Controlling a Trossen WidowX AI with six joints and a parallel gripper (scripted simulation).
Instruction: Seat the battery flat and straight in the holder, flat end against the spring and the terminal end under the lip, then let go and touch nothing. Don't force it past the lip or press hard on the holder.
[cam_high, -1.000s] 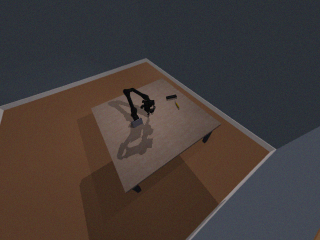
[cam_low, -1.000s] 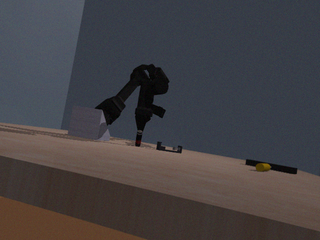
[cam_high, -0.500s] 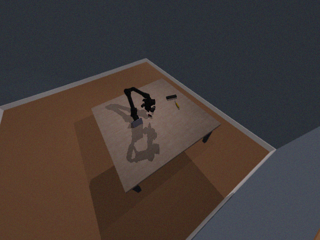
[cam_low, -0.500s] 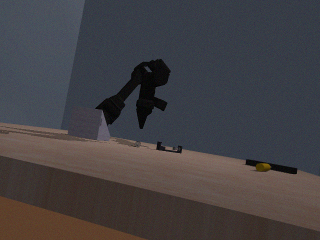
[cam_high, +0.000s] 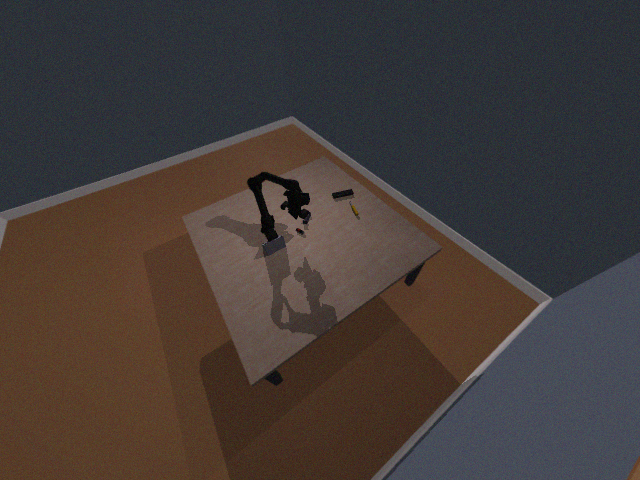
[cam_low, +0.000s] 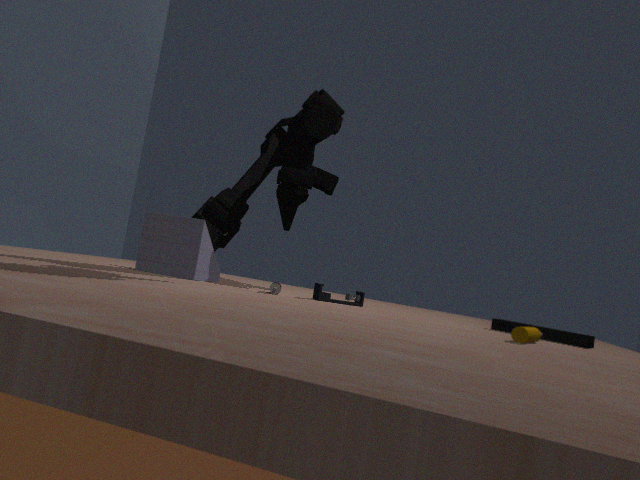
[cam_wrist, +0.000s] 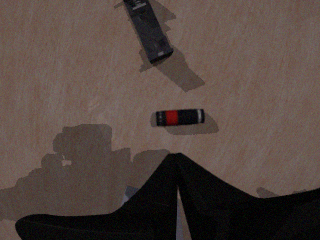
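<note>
Right now the battery is 11 cm below my gripper tip and 2 cm to the right of it. From my gripper tip the other things lie so: flat black bar: 48 cm ahead, 10 cm below, 8 cm to the left.
</note>
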